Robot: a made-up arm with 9 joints. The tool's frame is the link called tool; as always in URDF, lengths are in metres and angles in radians.
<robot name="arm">
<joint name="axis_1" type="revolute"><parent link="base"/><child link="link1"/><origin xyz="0.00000 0.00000 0.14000" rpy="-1.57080 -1.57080 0.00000"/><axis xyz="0 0 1"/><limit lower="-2.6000" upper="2.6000" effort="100" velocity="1.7"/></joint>
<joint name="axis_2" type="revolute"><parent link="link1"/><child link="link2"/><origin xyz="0.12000 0.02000 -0.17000" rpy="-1.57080 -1.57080 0.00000"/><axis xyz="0 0 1"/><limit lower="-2.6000" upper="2.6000" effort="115" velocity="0.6"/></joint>
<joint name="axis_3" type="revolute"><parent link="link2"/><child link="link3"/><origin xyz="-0.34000 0.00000 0.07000" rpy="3.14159 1.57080 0.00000"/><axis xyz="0 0 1"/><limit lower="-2.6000" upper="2.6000" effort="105" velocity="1"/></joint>
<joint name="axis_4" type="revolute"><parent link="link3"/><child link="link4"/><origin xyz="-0.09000 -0.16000 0.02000" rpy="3.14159 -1.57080 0.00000"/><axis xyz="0 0 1"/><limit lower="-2.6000" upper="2.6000" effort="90" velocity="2"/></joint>
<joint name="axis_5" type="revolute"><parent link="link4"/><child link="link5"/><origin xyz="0.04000 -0.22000 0.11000" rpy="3.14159 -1.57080 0.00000"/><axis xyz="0 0 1"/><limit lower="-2.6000" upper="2.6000" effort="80" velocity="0.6"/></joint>
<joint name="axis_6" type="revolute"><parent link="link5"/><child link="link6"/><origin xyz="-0.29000 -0.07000 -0.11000" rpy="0.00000 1.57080 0.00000"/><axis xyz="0 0 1"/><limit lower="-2.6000" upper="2.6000" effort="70" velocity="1.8"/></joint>
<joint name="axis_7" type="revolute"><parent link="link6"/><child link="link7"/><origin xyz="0.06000 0.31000 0.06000" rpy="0.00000 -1.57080 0.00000"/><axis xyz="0 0 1"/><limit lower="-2.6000" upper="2.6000" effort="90" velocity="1.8"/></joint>
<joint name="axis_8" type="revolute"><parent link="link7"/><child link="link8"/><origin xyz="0.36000 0.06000 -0.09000" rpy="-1.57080 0.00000 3.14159"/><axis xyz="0 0 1"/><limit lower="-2.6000" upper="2.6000" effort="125" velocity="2.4"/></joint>
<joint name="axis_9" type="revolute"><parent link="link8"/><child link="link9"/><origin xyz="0.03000 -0.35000 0.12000" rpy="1.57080 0.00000 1.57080"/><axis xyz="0 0 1"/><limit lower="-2.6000" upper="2.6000" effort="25" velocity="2.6"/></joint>
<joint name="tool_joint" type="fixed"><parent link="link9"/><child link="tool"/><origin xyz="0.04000 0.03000 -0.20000" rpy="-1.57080 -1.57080 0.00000"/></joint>
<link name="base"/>
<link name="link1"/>
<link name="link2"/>
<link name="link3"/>
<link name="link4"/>
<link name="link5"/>
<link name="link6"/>
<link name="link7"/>
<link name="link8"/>
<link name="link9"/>
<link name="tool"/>
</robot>
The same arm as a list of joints. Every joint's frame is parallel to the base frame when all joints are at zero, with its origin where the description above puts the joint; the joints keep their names.
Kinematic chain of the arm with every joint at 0, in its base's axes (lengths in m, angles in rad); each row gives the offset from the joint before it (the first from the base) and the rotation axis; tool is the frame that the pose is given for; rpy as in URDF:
axis_1: xyz 0 0 0.14 axis +y
axis_2: xyz 0.02 -0.17 0.12 axis +x
axis_3: xyz 0.07 -0.34 0 axis -y
axis_4: xyz 0.09 -0.02 0.16 axis -x
axis_5: xyz -0.11 -0.04 -0.22 axis -y
axis_6: xyz 0.29 0.11 0.07 axis -x
axis_7: xyz -0.06 0.06 -0.31 axis -y
axis_8: xyz -0.36 0.09 -0.06 axis +z
axis_9: xyz 0.03 -0.35 0.12 axis +x
tool: xyz -0.2 0.04 0.03 rpy 0 0 0
Joint limits (rad, base to tool): -2.6..2.6 -2.6..2.6 -2.6..2.6 -2.6..2.6 -2.6..2.6 -2.6..2.6 -2.6..2.6 -2.6..2.6 -2.6..2.6

